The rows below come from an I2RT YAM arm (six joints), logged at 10 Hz.
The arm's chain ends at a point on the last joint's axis. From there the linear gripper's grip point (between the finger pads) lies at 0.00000 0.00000 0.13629 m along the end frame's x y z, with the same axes.
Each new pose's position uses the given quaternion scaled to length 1; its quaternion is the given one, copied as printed.
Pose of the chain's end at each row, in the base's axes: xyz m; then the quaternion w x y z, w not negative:
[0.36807 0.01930 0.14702 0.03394 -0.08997 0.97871 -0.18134]
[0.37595 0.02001 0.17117 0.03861 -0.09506 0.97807 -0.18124]
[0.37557 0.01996 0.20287 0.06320 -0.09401 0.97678 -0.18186]
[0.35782 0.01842 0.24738 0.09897 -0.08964 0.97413 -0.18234]
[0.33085 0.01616 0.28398 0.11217 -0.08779 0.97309 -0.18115]
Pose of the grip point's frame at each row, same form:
[0.38157 -0.02824 0.02001 0.03394 -0.08997 0.97871 -0.18134]
[0.39094 -0.02731 0.04424 0.03861 -0.09506 0.97807 -0.18124]
[0.39706 -0.02684 0.07668 0.06320 -0.09401 0.97678 -0.18186]
[0.38855 -0.02758 0.12282 0.09897 -0.08964 0.97413 -0.18234]
[0.36494 -0.02920 0.16006 0.11217 -0.08779 0.97309 -0.18115]

